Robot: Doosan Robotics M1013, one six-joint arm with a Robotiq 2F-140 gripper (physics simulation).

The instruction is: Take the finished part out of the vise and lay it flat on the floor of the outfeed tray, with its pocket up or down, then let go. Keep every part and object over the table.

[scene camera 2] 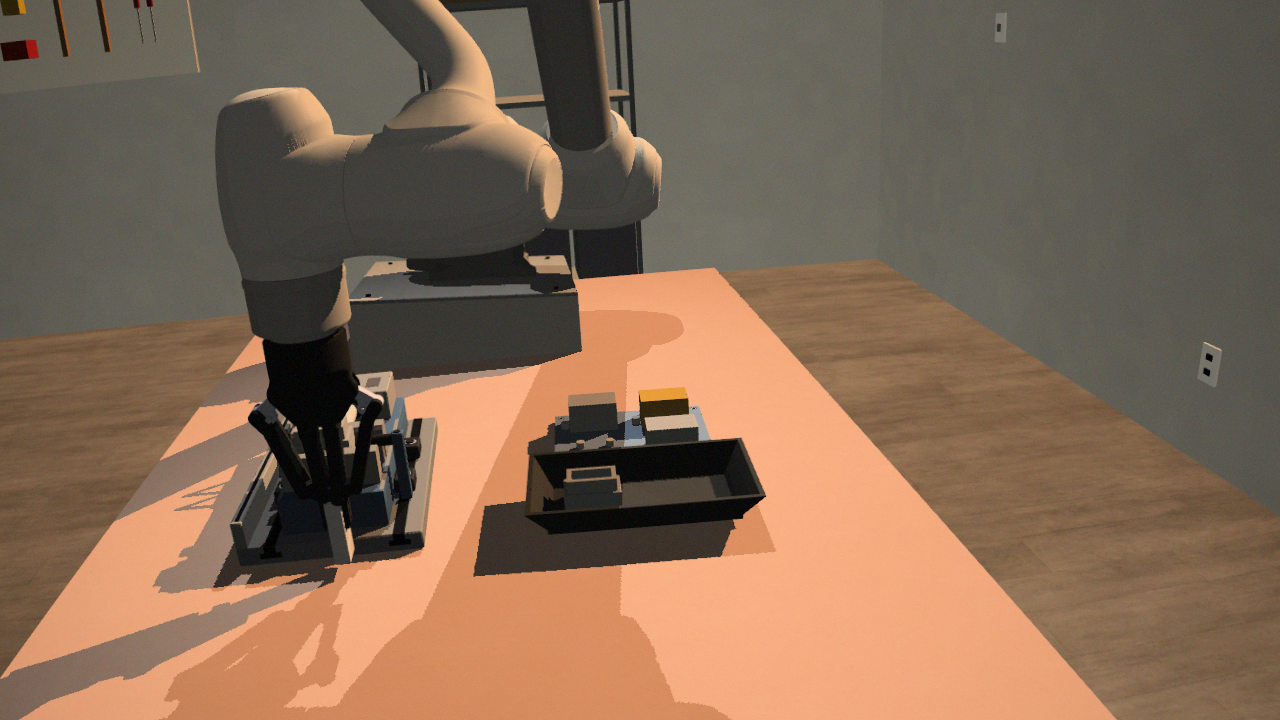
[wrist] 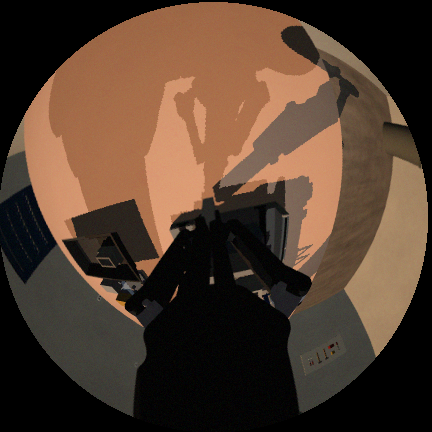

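Pixels of known places: gripper, between the fingertips: (scene camera 2: 344, 556) (wrist: 209, 205); arm's base, origin of its link: (scene camera 2: 481, 269).
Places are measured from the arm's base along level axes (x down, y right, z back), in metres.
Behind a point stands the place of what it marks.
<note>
My gripper (scene camera 2: 339, 535) {y 0.183, x 0.077, z -0.801 m} (wrist: 209, 205) {y 0.183, x 0.077, z -0.801 m} is shut and empty, its finger pads together low at the front edge of the vise (scene camera 2: 369, 508) {y 0.157, x 0.049, z -0.760 m} (wrist: 276, 235) {y 0.281, x 0.058, z -0.722 m}. The vise stands at the left of the table, with blue blocks and a grey base. The gripper's fingers cover much of the vise's middle, and I cannot make out the finished part there. The outfeed tray (scene camera 2: 662, 517) {y -0.135, x 0.071, z -0.822 m} (wrist: 125, 252) {y -0.019, x 0.070, z -0.755 m} is a black, slope-walled box to the right of the vise in the scene view. A grey part (scene camera 2: 592, 494) {y -0.072, x 0.058, z -0.777 m} (wrist: 111, 252) {y -0.046, x 0.057, z -0.771 m} with a rectangular pocket facing up is inside its left end.
Behind the tray, a blue plate (scene camera 2: 633, 436) {y -0.151, x 0.082, z -0.598 m} bears a grey block (scene camera 2: 592, 411) {y -0.106, x 0.055, z -0.567 m}, an orange block (scene camera 2: 663, 402) {y -0.194, x 0.050, z -0.580 m} and a pale block (scene camera 2: 671, 428) {y -0.184, x 0.047, z -0.666 m}. The robot's pedestal (scene camera 2: 465, 326) {y 0.039, x 0.032, z -0.227 m} stands at the back of the table. The table's right edge lies beyond the tray.
</note>
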